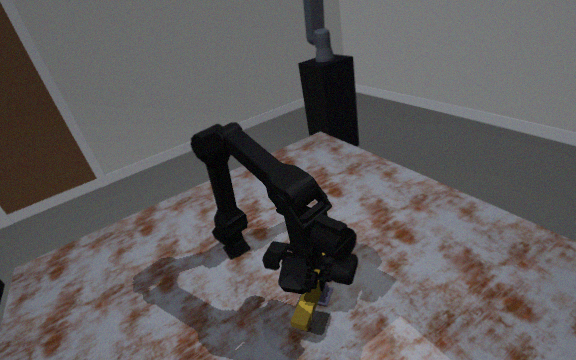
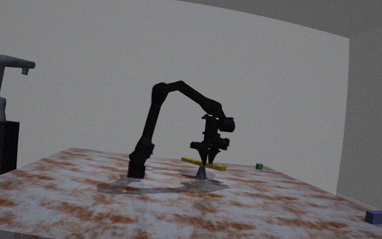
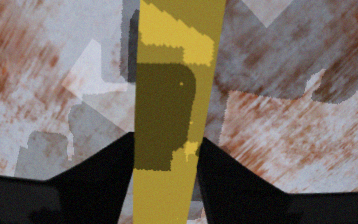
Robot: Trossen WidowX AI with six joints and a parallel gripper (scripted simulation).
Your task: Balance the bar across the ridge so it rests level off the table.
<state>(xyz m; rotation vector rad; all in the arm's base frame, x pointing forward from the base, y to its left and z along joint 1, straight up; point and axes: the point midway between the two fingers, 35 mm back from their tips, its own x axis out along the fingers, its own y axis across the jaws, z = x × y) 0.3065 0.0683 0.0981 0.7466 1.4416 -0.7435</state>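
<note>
My gripper tip is now 20 mm to the right of the bar and 20 mm past it. Also, from my gripper tip: blue block: 570 mm to the right, 430 mm ahead, 50 mm below; green cube: 430 mm to the left, 430 mm ahead, 50 mm below.
</note>
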